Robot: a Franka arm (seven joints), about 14 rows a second.
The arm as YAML. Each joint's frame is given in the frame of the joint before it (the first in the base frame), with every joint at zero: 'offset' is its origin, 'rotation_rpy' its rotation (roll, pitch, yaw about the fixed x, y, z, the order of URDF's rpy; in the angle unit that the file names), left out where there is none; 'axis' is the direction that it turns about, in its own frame. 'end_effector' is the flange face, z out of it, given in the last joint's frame.
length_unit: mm
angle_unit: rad
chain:
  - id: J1
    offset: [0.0, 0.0, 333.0]
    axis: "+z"
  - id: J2
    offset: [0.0, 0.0, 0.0]
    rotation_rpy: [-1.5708, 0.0, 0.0]
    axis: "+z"
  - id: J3
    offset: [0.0, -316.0, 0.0]
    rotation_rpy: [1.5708, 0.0, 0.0]
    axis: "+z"
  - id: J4
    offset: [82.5, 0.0, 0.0]
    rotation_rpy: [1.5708, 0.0, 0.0]
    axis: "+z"
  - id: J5
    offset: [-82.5, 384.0, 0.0]
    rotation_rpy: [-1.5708, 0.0, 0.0]
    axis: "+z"
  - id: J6
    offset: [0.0, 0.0, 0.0]
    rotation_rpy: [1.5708, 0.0, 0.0]
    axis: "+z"
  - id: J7
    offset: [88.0, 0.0, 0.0]
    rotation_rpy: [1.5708, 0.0, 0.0]
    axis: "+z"
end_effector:
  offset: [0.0, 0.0, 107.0]
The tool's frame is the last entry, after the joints.
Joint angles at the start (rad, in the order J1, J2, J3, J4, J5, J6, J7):
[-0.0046, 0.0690, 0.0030, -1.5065, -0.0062, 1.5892, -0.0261]
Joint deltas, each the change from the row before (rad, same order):
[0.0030, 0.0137, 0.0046, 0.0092, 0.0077, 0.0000, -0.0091]
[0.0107, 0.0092, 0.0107, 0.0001, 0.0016, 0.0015, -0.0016]
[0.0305, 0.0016, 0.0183, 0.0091, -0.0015, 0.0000, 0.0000]
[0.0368, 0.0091, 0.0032, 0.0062, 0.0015, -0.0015, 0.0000]
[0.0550, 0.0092, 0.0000, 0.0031, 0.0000, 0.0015, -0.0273]
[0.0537, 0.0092, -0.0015, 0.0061, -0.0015, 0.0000, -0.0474]
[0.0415, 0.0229, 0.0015, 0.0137, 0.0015, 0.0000, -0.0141]
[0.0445, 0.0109, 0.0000, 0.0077, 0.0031, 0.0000, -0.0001]
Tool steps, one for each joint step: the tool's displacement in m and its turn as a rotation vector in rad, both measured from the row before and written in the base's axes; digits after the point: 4 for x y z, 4 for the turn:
[0.0041, 0.0051, -0.0036, 0.0080, 0.0045, 0.0166]
[0.0025, 0.0124, -0.0052, 0.0025, 0.0076, 0.0229]
[-0.0007, 0.0279, 0.0034, 0.0006, -0.0075, 0.0487]
[0.0003, 0.0236, -0.0025, 0.0017, 0.0046, 0.0400]
[-0.0018, 0.0324, -0.0038, -0.0003, 0.0044, 0.0823]
[-0.0033, 0.0306, -0.0026, -0.0018, 0.0025, 0.0996]
[0.0003, 0.0263, -0.0072, 0.0004, 0.0095, 0.0570]
[-0.0046, 0.0268, -0.0029, 0.0025, 0.0041, 0.0445]

